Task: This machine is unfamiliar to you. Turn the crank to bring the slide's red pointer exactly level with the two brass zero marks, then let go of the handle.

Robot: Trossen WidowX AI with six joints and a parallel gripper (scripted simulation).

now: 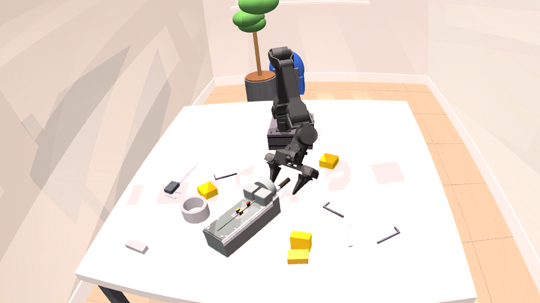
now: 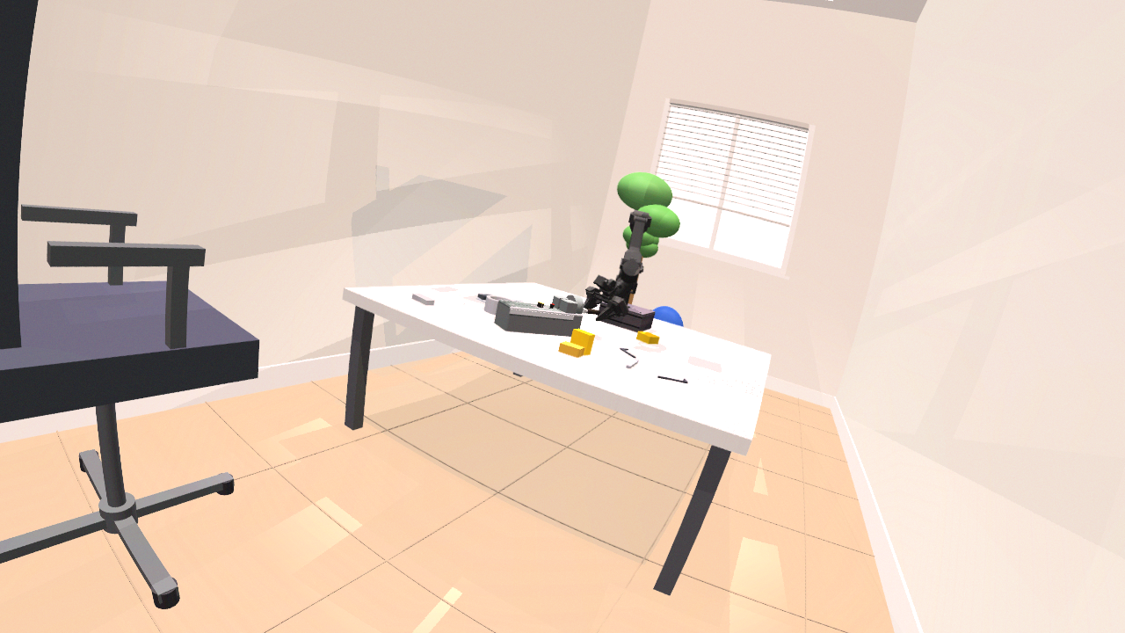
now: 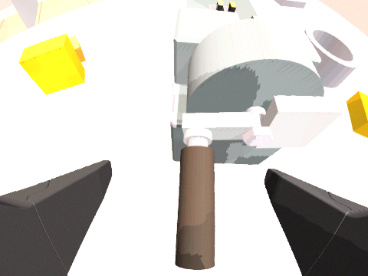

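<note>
Right now the brown crank handle is 20 mm behind my gripper tip, 20 mm above it and 10 mm to the left of it. The rest, counted from my gripper tip: red pointer (90 mm ahead, 80 mm to the right, 10 mm above).
</note>
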